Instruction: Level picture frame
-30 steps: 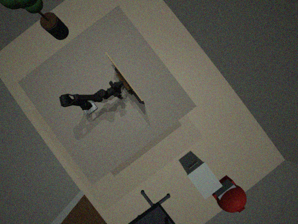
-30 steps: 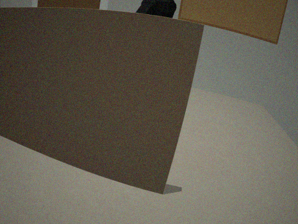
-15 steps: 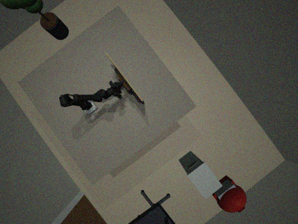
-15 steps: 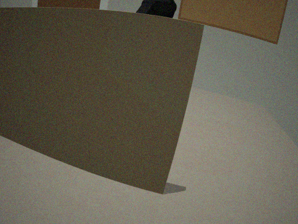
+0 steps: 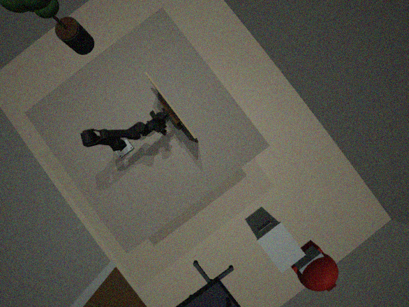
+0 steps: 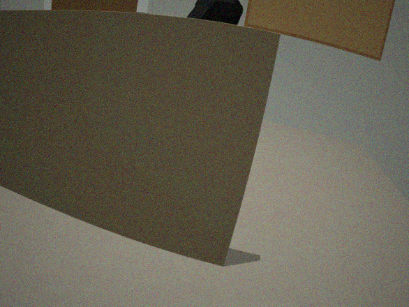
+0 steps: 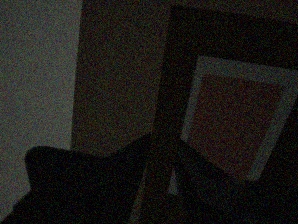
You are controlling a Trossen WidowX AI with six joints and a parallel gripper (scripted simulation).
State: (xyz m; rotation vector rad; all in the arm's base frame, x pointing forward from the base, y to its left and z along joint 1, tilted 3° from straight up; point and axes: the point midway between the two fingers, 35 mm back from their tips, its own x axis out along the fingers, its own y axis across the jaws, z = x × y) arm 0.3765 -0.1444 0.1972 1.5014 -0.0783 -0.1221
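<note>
The picture frame lies 10 mm to the right of my gripper tip and 50 mm below it. Round my gripper tip: wall panel (20 mm ahead, 70 mm below).
</note>
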